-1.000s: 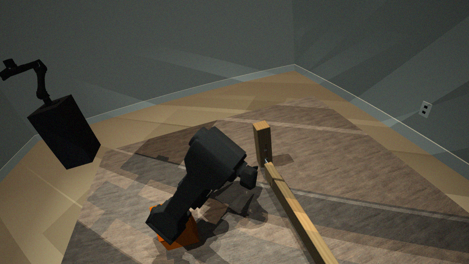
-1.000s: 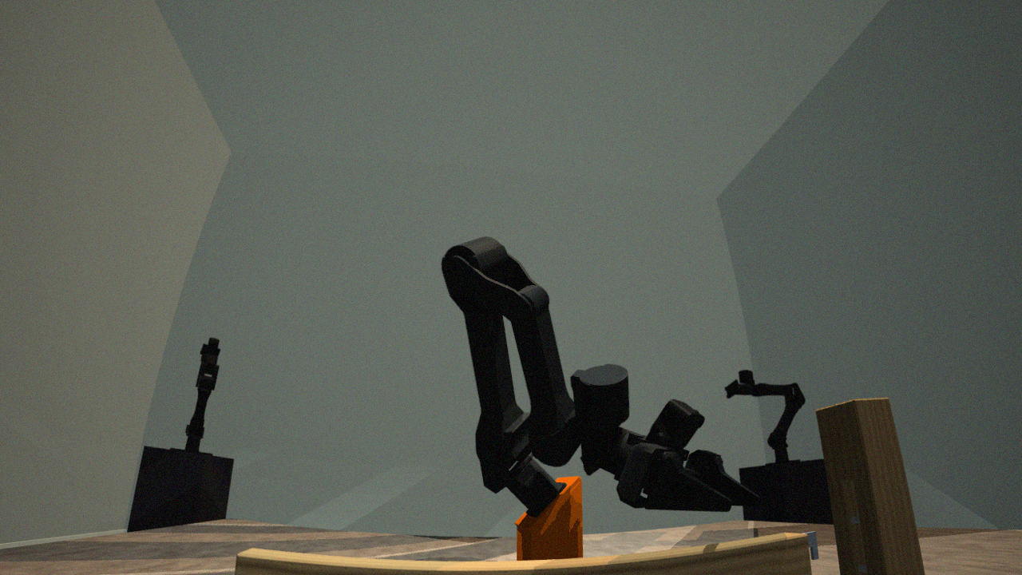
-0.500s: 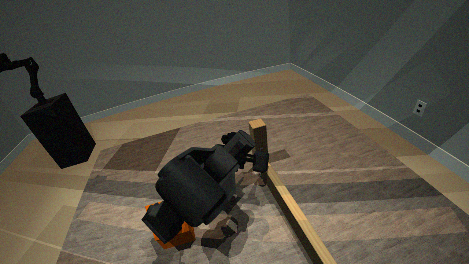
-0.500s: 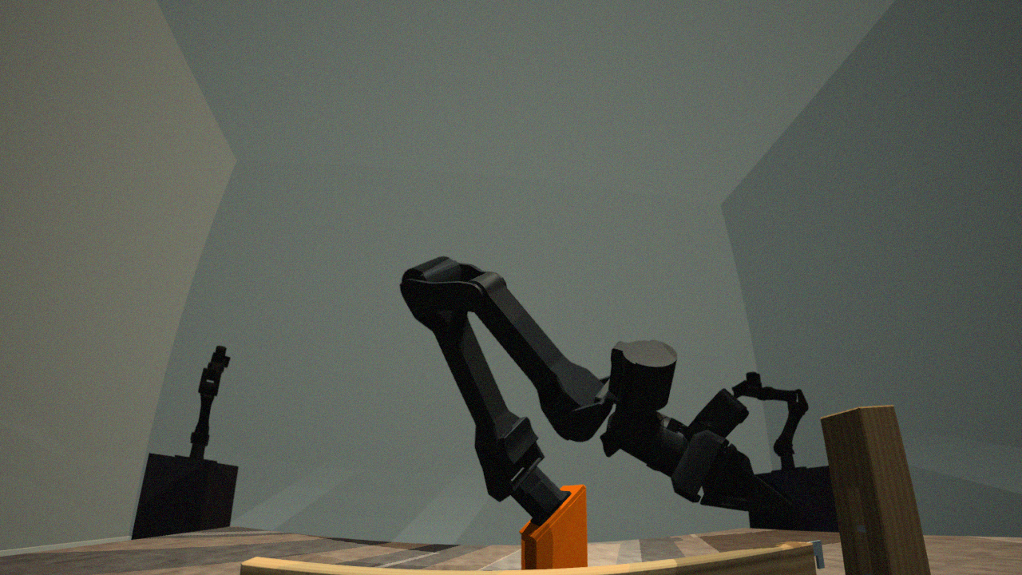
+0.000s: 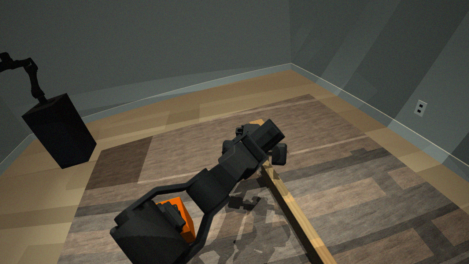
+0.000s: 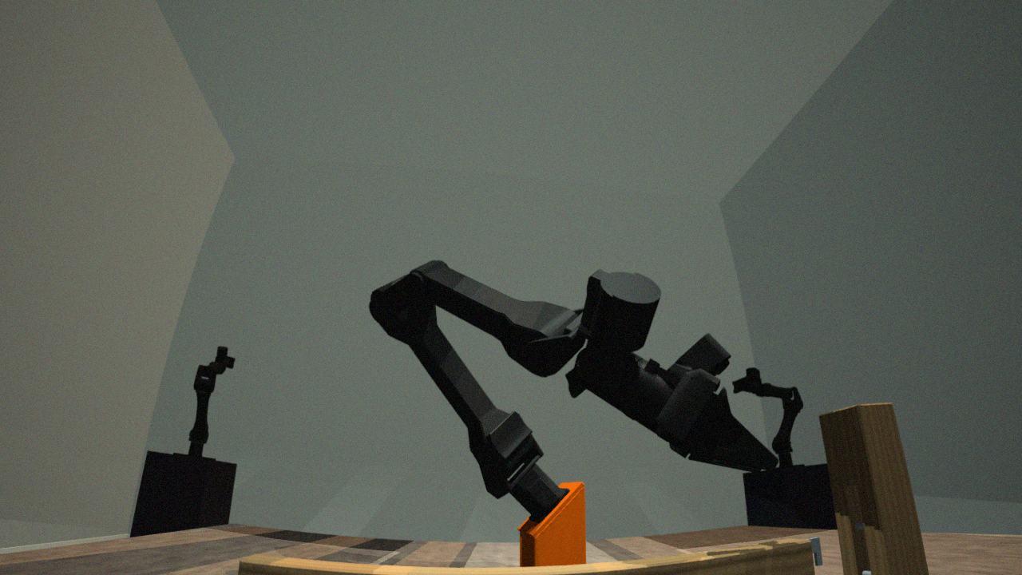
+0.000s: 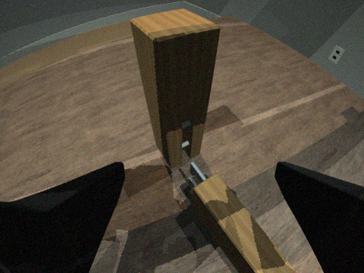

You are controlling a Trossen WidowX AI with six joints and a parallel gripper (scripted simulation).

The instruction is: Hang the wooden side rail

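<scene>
My gripper tip is now 9 cm to the right of the headboard post, 5 cm above it and 3 cm short of it.
</scene>
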